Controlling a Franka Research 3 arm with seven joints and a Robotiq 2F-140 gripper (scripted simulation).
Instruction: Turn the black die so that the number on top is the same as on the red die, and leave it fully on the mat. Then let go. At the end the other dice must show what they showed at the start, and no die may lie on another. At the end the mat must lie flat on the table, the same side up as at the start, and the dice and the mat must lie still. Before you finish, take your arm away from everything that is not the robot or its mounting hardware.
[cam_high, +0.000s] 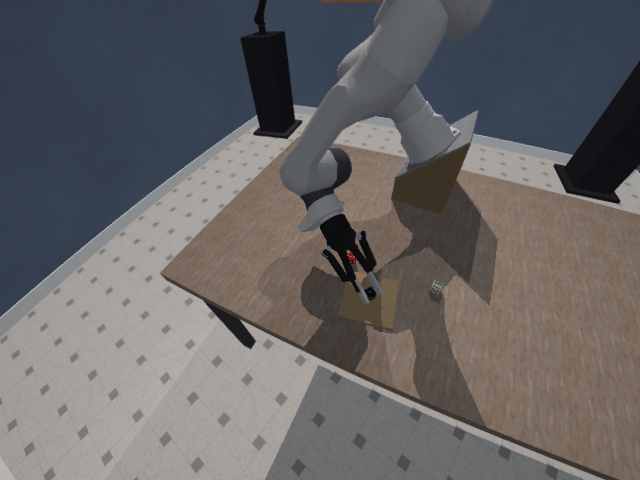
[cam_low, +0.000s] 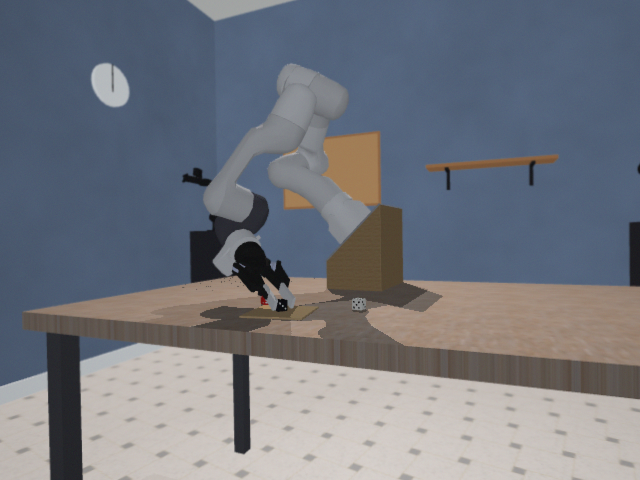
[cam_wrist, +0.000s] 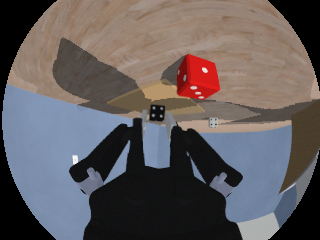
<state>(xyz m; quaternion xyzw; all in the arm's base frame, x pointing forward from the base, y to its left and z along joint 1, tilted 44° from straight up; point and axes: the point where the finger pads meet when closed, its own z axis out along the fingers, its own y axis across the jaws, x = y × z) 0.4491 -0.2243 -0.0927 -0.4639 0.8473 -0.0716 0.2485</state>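
Right now the black die is 1 cm ahead of my hand, 1 cm to the left of it and 2 cm below it. The rest, counted from my hand: white die: 7 cm behind, 17 cm to the left, 2 cm below; red die: 9 cm behind, 7 cm to the right, 2 cm below; tan mat: 1 cm ahead, 1 cm to the left, 3 cm below.
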